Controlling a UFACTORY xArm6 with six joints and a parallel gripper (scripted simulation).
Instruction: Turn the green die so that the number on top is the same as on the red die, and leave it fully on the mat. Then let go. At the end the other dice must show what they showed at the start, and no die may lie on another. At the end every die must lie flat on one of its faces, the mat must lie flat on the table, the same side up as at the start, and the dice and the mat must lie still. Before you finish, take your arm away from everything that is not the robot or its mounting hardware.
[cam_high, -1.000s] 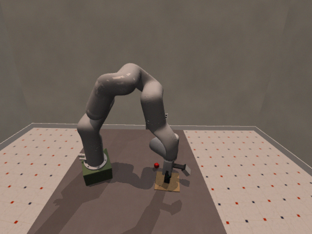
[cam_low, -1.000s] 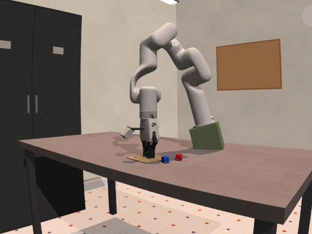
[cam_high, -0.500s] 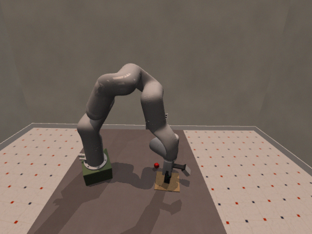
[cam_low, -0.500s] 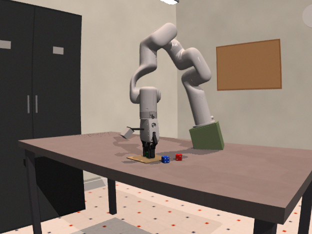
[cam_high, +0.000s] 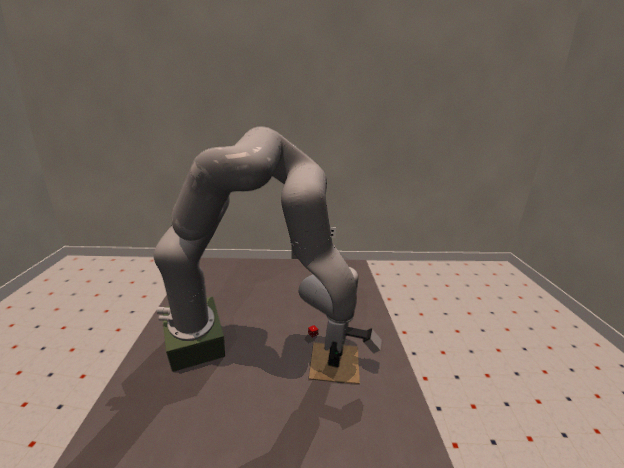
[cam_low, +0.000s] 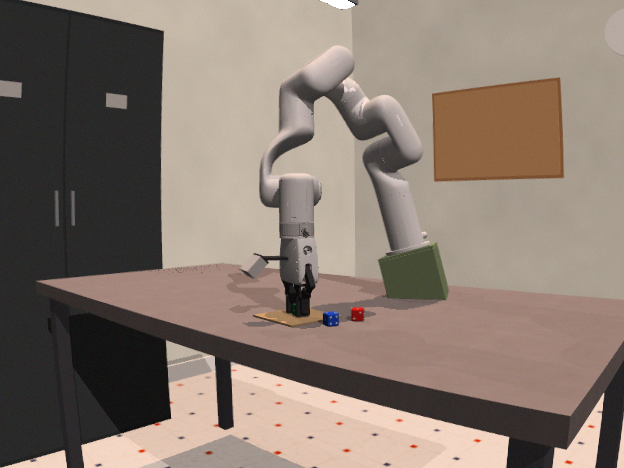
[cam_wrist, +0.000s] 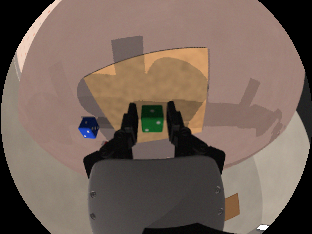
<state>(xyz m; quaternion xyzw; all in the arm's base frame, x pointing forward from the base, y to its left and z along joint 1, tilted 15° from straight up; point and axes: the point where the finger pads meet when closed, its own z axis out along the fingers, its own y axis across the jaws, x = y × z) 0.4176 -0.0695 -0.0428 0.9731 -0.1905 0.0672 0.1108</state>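
Now: hand 1 cm above the green die. Also, from my hand: red die (5 cm behind, 12 cm to the left, 1 cm below); tan mat (2 cm below); blue die (2 cm ahead, 10 cm to the left, 1 cm below).
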